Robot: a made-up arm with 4 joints.
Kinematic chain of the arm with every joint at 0, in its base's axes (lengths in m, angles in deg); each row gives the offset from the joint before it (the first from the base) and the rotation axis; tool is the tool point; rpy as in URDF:
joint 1: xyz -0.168 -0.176 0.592 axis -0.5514 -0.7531 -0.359
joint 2: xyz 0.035 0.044 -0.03 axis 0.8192 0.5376 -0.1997
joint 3: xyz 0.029 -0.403 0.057 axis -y
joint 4: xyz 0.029 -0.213 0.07 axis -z
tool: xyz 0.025 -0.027 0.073 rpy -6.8 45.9 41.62
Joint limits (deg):
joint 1: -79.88..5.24
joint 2: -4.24..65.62
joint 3: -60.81..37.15
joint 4: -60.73..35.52
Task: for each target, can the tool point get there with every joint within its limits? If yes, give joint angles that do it. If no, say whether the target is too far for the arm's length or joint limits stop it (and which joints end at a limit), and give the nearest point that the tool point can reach.
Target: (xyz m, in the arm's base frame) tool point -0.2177 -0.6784 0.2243
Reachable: yes | joints -22.51 48.23 17.79 -43.32
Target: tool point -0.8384 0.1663 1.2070
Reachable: no: too far | nearest point -0.6606 -0.2738 0.2068 | short by 1.107 m
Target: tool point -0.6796 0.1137 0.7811
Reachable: no: joint limits stop it (at a limit: joint 1, joint 2, joint 3, joint 4) | nearest point -0.6606 -0.2738 0.2068 | short by 0.693 m
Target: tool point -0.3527 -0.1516 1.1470
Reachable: no: joint limits stop it (at a limit: joint 1, joint 2, joint 3, joint 4) | nearest point -0.1727 -0.7144 0.8366 | short by 0.667 m
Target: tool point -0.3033 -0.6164 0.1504
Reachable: yes | joints -51.28 46.10 29.52 -7.48
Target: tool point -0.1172 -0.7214 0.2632
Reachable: yes | joints -41.29 25.51 25.33 17.24
